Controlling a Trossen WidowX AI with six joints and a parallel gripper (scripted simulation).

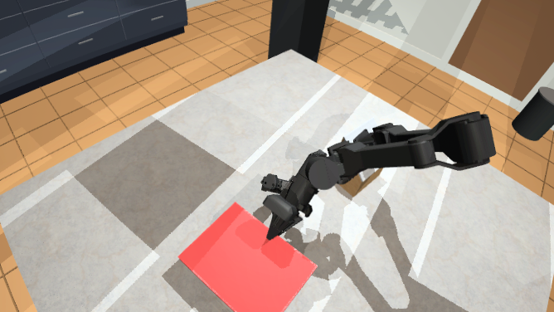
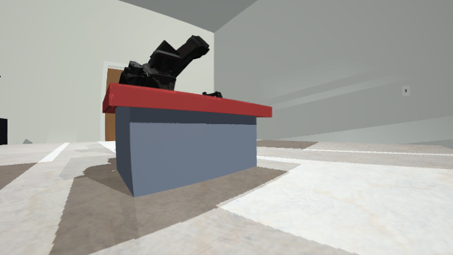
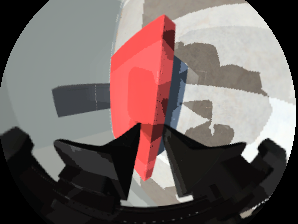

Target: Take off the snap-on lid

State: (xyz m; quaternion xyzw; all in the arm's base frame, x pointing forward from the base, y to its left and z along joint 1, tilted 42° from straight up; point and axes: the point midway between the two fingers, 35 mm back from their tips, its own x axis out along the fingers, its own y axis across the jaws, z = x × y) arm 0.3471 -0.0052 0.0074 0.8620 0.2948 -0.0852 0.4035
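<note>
My gripper tip is now 80 mm short of the red lid and 10 mm to the right of it. From my gripper tip the other things lie so: grey-blue storage box: 80 mm ahead, 50 mm below, 10 mm to the left.
</note>
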